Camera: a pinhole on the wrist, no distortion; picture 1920 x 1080 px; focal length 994.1 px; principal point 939.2 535.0 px. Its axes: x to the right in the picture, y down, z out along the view. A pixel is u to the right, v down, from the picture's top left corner.
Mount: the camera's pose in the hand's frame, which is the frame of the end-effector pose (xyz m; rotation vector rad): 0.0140 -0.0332 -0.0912 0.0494 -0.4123 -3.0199
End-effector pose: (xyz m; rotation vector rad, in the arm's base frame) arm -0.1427 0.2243 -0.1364 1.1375 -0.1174 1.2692
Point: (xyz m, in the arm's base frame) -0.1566 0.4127 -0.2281
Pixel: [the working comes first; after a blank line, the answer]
In the camera's frame: -0.0463 0.0132 -0.1041

behind the camera
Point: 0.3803 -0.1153 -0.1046
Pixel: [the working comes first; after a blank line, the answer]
In the camera's frame: 0.0527 0.4629 0.5043

outside the picture
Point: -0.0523 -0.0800 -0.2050
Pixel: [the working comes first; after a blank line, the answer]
In the camera's frame: 0.2286 0.1034 0.3087

1675.4 868.0
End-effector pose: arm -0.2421 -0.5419 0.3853 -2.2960 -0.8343 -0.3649
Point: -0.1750 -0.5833 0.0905
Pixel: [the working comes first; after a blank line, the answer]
In the camera's frame: 0.0869 -0.1687 0.3450

1189.4 48.8
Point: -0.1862 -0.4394 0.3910
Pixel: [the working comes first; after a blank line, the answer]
In the camera's frame: -0.0823 0.0421 0.1499

393.6 814.1
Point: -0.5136 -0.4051 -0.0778
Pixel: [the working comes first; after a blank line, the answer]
In the camera's frame: 0.3542 0.1035 0.5158

1621.9 734.4
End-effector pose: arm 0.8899 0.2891 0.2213 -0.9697 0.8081 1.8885
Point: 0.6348 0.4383 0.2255
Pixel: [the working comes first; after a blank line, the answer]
In the camera's frame: -0.1519 -0.0963 0.3292

480.6 244.2
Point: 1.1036 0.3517 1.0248
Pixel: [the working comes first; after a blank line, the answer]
In the camera's frame: 0.7436 0.1130 0.4724

outside the picture
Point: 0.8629 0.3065 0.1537
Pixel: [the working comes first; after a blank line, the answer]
In the camera's frame: -0.0649 -0.0102 0.0851

181.5 416.0
